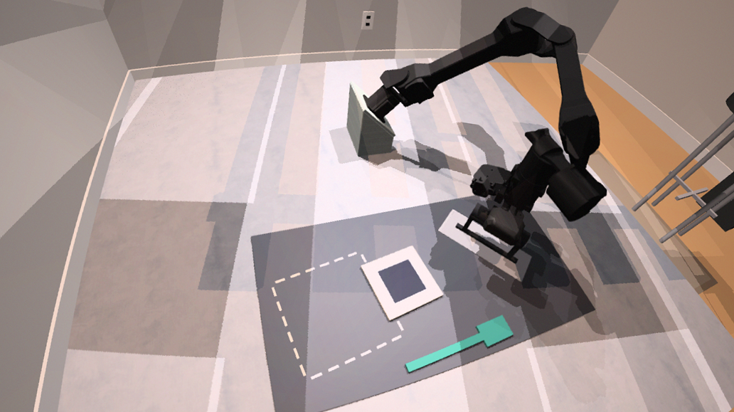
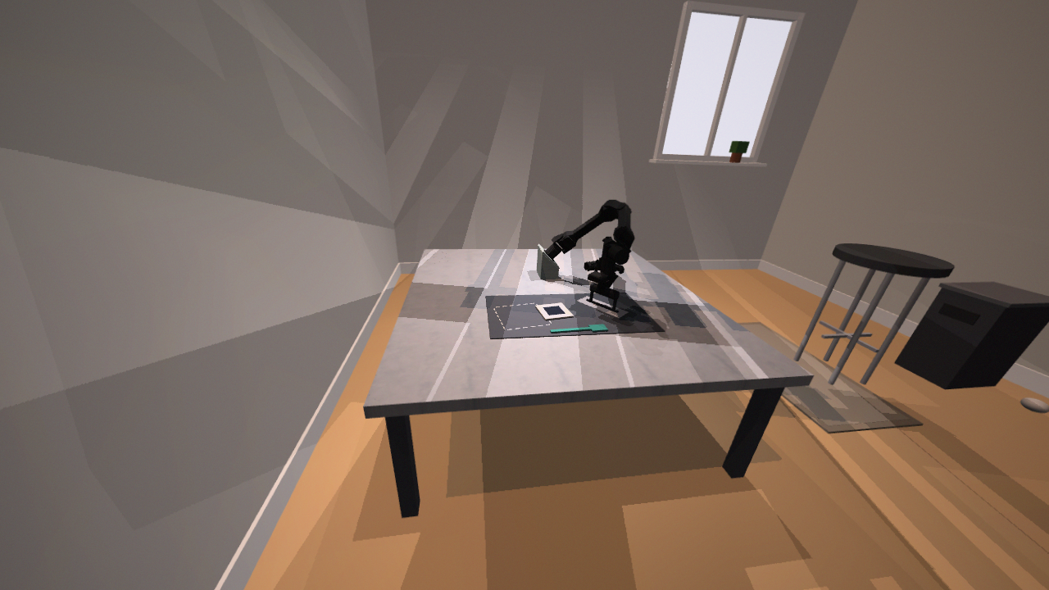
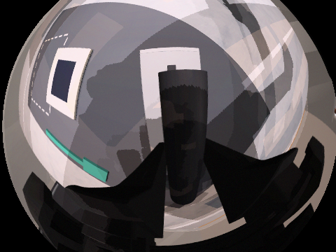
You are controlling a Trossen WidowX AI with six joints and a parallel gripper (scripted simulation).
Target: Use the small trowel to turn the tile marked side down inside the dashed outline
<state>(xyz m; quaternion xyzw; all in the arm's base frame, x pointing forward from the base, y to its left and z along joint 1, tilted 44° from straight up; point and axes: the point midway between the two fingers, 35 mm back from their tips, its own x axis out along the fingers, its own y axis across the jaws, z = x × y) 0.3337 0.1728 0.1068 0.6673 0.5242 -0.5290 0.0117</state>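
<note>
The dark mat lies 6 cm ahead of my gripper tip, 15 cm to the right of it and 8 cm below it. From my gripper tip the other things lie so: teal long-handled tool 19 cm ahead, 11 cm to the right, 6 cm below; square tile 6 cm ahead, 21 cm to the right, 6 cm below.
</note>
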